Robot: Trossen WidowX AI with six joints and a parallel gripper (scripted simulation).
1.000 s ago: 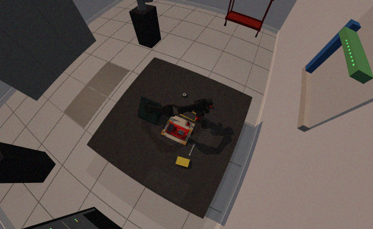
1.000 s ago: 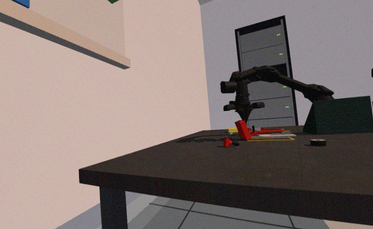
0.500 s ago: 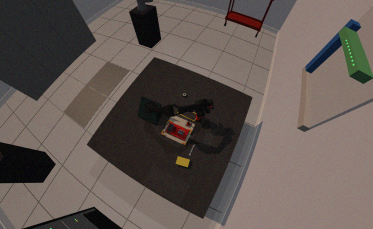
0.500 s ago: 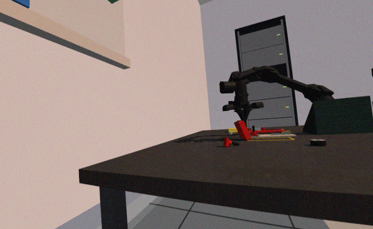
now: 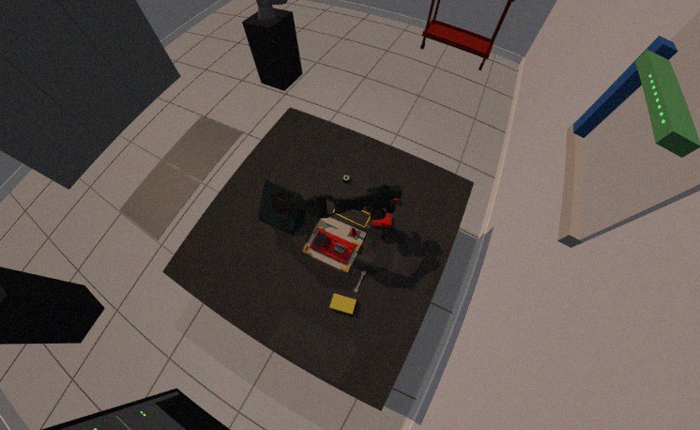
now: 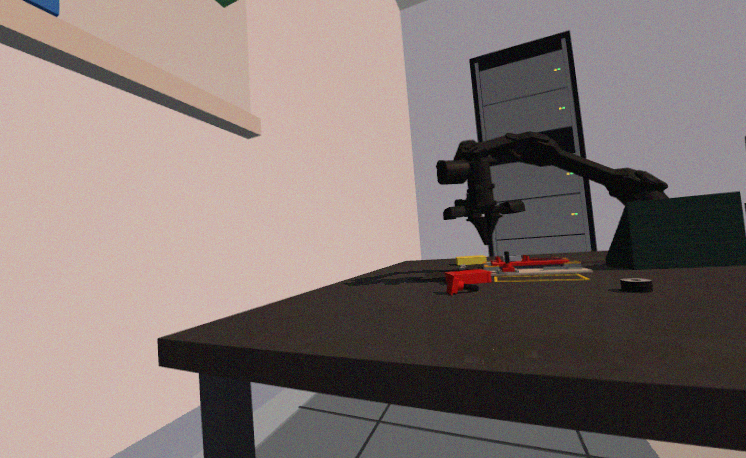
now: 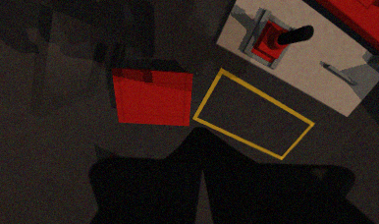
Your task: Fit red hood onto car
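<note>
The red hood lies 40 mm ahead of my gripper tip, 10 mm to the left of it and 60 mm below it. The rest, counted from my gripper tip: yellow block (90 mm ahead, 450 mm to the right, 70 mm below); then black ring (240 mm behind, 150 mm to the left, 80 mm below); then grey wrench (100 mm ahead, 320 mm to the right, 80 mm below).
</note>
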